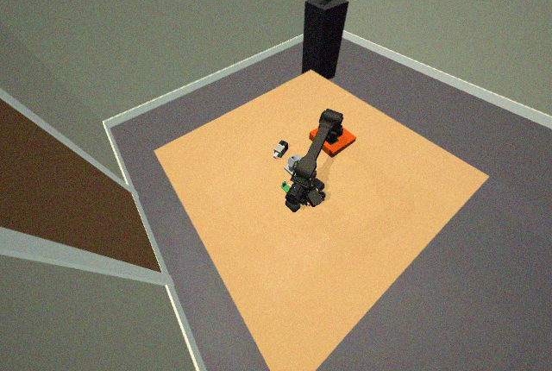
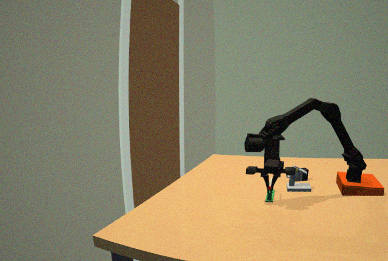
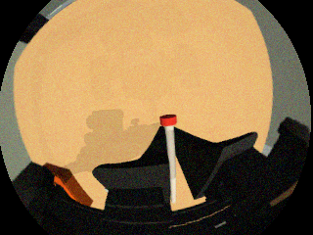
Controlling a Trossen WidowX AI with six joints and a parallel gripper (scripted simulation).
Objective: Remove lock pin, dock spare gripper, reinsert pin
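My gripper tip is 100 mm to the left of the green bracket, 30 mm above it and 10 mm short of it. Round my gripper tip: spare gripper 360 mm to the right, 80 mm behind, 20 mm below; then grey mount 220 mm to the right, 90 mm behind.
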